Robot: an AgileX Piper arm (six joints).
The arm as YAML. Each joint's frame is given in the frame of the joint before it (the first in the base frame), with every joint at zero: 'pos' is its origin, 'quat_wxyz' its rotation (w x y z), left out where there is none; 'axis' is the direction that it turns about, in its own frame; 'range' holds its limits. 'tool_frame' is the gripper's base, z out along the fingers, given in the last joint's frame.
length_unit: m
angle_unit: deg
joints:
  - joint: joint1
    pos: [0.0, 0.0, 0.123]
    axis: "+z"
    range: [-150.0, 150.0]
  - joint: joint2
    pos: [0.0, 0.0, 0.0]
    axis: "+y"
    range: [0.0, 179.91]
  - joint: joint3
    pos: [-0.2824, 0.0, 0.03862]
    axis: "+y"
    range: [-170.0, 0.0]
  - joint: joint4
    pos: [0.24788, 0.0, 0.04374]
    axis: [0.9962, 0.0, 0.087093]
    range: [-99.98, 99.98]
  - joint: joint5
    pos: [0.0, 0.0, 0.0]
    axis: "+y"
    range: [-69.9, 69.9]
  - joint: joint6
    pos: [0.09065, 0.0, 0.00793]
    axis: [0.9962, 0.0, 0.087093]
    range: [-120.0, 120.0]
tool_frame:
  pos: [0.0, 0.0, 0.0]
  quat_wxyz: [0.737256, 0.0, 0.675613, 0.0]
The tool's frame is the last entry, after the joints.
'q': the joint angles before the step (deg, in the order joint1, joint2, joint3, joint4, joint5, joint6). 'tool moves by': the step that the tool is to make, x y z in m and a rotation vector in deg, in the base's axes. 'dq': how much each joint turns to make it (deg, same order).
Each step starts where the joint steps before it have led.
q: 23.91 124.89 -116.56 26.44 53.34 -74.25
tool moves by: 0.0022 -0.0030 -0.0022 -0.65 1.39 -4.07
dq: 0.00 0.12 -0.03 -3.01 -0.41 5.37
